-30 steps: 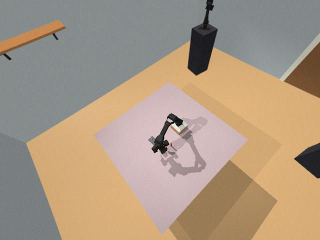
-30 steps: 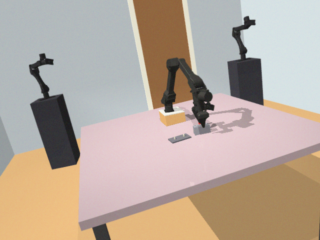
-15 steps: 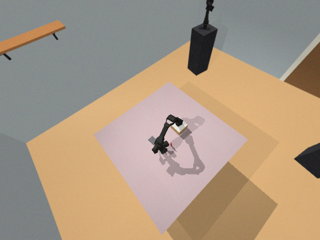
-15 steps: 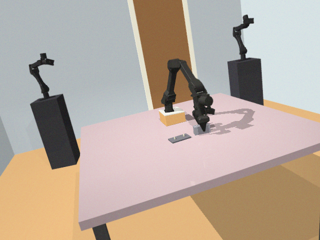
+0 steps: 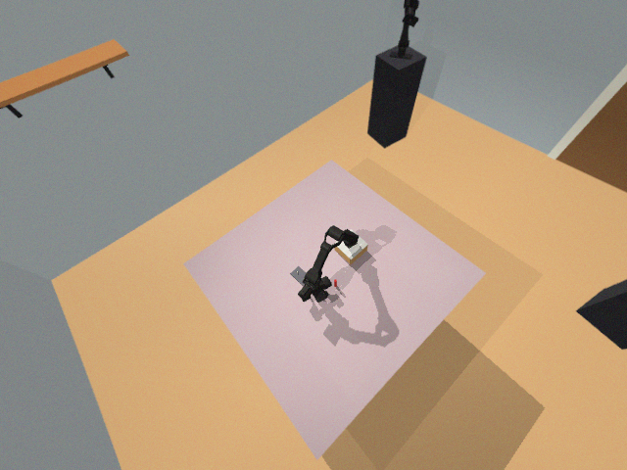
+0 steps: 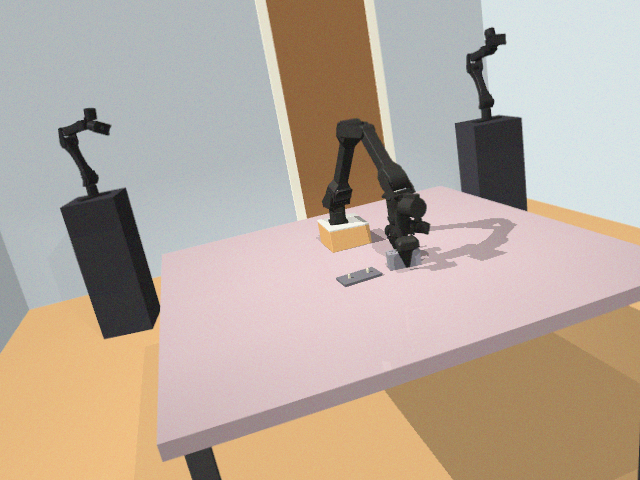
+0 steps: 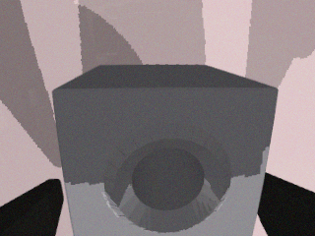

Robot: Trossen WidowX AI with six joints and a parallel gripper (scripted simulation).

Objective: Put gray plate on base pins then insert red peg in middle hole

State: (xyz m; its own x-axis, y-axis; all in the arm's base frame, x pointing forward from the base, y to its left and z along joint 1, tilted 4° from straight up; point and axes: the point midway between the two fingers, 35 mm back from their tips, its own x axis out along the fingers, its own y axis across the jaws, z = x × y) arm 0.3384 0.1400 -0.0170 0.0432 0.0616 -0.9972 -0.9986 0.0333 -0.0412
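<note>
The gray plate lies 3 cm above my gripper tip. The rest, counted from my gripper tip: dark base (2 cm ahead, 15 cm to the right); then red peg (12 cm behind, 2 cm to the left, 3 cm above).
</note>
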